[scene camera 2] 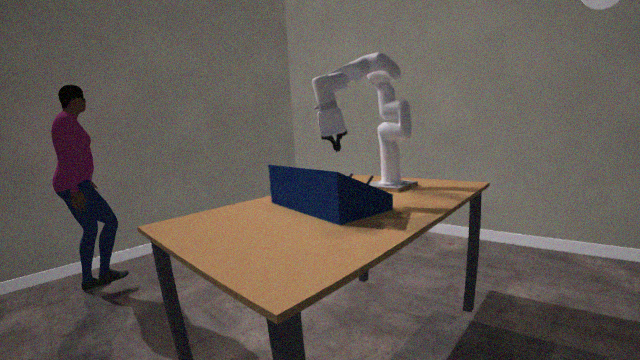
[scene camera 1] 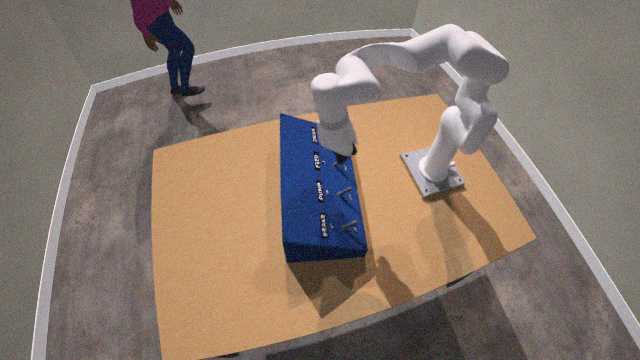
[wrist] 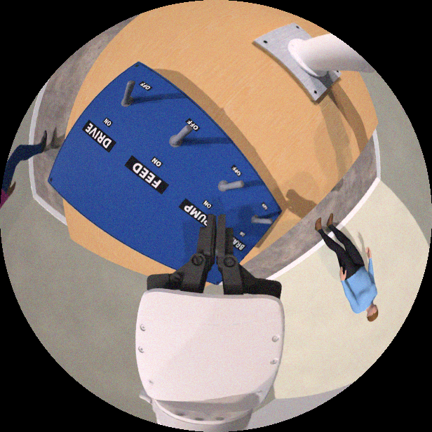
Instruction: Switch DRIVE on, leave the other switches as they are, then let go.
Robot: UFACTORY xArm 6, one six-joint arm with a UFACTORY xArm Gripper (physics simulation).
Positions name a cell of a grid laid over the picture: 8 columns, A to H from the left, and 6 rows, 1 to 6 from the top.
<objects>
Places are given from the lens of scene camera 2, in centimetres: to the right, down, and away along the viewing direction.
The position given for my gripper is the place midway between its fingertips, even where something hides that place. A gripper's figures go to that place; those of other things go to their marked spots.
my gripper (scene camera 2: E3): 7, -12, 126
blue sloped switch panel (scene camera 2: E4): 3, 5, 103
</objects>
